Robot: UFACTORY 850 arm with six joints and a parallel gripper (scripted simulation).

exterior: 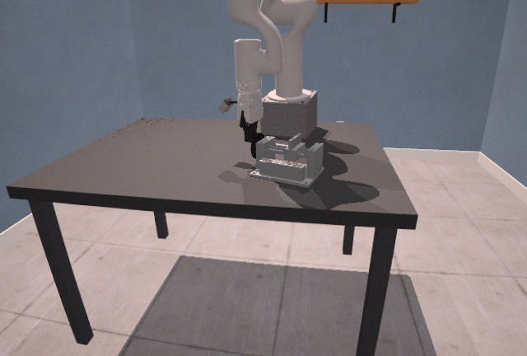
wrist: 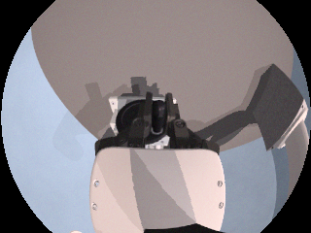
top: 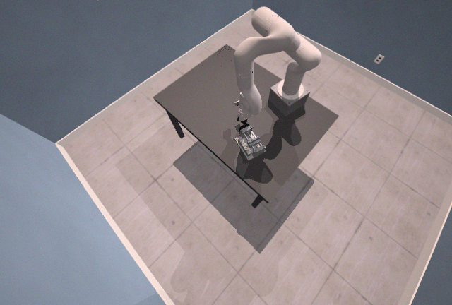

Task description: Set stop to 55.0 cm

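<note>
Now: hand 1 cm to the right of the dark handle. From my hand the other things lie so: black handwheel 1 cm ahead, 2 cm to the left, 1 cm below; grey stop fixture 7 cm ahead, 16 cm to the left, 1 cm below.
</note>
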